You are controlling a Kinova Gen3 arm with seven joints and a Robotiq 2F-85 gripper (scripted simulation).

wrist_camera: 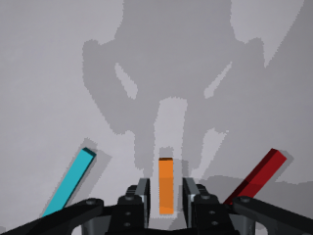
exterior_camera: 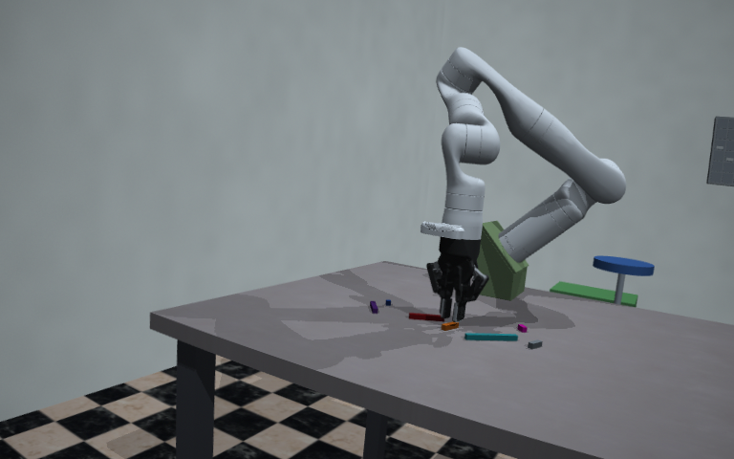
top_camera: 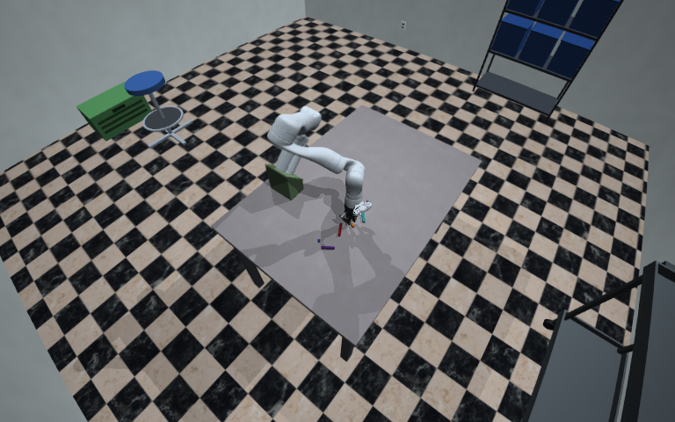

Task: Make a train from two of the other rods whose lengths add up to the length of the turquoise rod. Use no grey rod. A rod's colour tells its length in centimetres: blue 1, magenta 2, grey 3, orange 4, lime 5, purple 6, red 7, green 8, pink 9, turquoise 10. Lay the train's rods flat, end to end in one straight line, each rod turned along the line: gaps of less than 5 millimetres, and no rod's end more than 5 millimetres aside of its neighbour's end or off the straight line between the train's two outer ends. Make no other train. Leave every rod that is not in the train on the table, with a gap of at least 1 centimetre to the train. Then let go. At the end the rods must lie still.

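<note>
Now: hand 3 cm above the orange rod. Also, from my hand: magenta rod: 11 cm behind, 10 cm to the left, 3 cm below; red rod: 1 cm behind, 6 cm to the right, 3 cm below; turquoise rod: 9 cm to the left, 3 cm below.
</note>
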